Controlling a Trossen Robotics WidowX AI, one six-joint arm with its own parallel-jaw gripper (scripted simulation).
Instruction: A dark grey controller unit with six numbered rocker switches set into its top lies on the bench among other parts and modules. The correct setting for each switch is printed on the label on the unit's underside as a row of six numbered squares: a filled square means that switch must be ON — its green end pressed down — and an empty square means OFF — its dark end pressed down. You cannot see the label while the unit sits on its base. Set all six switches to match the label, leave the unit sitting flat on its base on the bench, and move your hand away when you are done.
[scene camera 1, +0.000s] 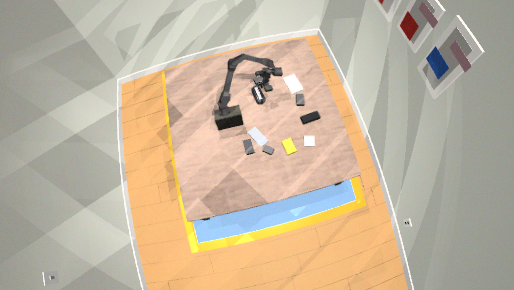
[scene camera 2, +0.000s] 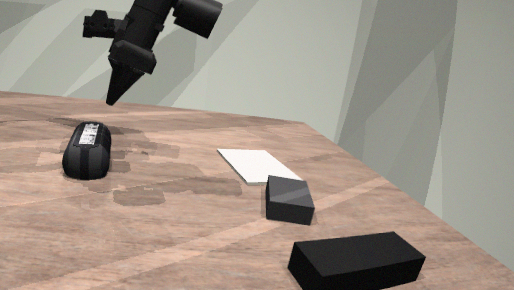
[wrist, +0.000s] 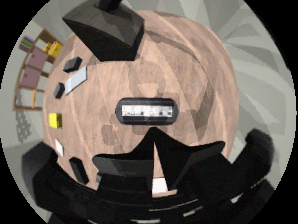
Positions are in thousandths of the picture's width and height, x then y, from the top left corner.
Labels:
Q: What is the gripper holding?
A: Nothing.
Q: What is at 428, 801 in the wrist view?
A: The gripper.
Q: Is the gripper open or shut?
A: Shut.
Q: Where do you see a white flat plate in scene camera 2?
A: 493, 574

